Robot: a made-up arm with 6 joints.
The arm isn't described. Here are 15 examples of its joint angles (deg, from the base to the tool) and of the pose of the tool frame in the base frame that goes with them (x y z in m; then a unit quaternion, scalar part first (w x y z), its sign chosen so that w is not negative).
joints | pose
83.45 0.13 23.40 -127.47 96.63 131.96 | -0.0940 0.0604 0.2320 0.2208 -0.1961 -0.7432 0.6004
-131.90 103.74 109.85 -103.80 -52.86 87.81 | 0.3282 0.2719 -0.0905 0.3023 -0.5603 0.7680 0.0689
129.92 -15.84 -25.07 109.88 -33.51 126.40 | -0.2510 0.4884 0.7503 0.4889 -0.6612 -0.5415 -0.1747
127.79 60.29 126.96 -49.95 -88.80 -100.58 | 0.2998 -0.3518 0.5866 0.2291 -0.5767 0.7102 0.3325
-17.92 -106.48 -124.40 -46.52 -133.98 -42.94 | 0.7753 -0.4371 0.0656 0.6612 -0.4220 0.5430 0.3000
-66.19 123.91 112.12 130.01 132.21 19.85 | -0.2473 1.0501 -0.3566 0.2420 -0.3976 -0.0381 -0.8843
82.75 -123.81 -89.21 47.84 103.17 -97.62 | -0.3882 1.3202 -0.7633 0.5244 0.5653 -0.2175 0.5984
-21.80 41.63 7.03 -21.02 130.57 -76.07 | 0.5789 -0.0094 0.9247 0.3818 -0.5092 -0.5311 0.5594
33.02 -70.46 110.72 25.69 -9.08 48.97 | 0.7113 0.3058 0.4735 0.8407 -0.3303 -0.1939 -0.3828
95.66 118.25 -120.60 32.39 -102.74 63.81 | -0.0418 -0.3448 -0.3806 0.1603 -0.5689 0.0993 -0.8005
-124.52 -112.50 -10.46 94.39 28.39 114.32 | -0.7935 -0.8082 -0.5152 0.2024 0.6328 -0.6534 -0.3628
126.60 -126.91 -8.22 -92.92 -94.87 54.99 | -0.5227 0.4895 -0.4021 0.1018 -0.9441 -0.2896 0.1203
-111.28 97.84 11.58 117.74 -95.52 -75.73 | 0.2639 0.3035 0.1709 0.1110 0.1001 0.9346 0.3229
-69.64 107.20 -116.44 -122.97 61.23 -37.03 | -0.2232 0.0279 0.4647 0.3875 -0.3980 0.8187 -0.1452
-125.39 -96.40 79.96 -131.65 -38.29 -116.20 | -0.6158 -0.6101 0.1060 0.1854 0.8815 0.0088 0.4341
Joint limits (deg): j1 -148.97..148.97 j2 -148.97..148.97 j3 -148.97..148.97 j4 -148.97..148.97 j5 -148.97..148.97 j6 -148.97..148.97
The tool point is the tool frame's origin. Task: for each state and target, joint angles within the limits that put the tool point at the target. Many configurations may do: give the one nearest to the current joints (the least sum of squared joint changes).
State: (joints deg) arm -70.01 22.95 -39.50 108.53 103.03 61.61
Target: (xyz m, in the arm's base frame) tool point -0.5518 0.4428 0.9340
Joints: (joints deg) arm -45.64 44.30 -42.19 117.49 99.28 52.86
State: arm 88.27 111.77 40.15 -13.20 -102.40 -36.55
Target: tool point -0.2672 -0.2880 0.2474
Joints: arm 69.81 81.14 42.03 8.86 -94.06 -21.18
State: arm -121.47 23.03 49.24 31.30 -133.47 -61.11
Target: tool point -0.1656 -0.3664 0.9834
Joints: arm -129.25 24.74 65.32 43.49 -148.97 -75.88
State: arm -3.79 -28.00 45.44 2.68 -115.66 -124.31
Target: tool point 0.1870 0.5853 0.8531
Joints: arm 40.74 2.53 26.54 13.15 -138.19 -126.54
